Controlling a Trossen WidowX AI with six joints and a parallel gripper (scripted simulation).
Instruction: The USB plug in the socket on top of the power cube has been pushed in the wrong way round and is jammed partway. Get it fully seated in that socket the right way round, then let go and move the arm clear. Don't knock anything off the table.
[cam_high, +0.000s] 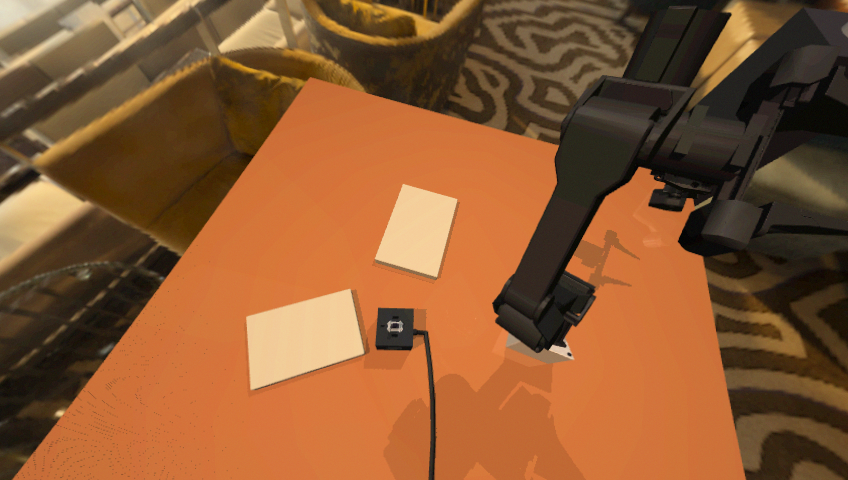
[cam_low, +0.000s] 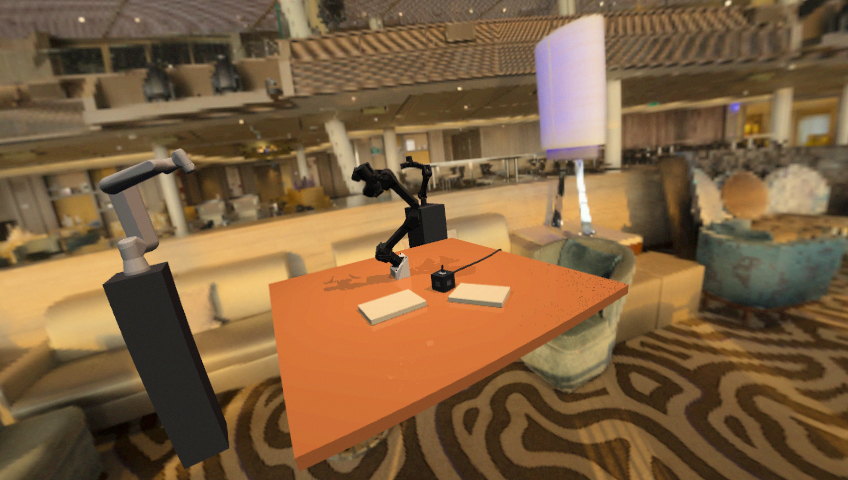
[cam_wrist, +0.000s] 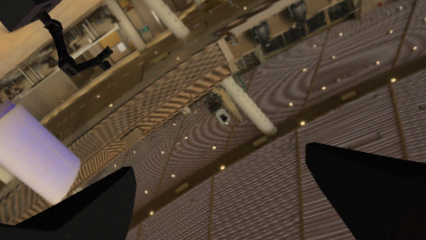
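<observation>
The USB plug is 450 mm below my gripper tip, 380 mm ahead of it and 100 mm to the left of it.
</observation>
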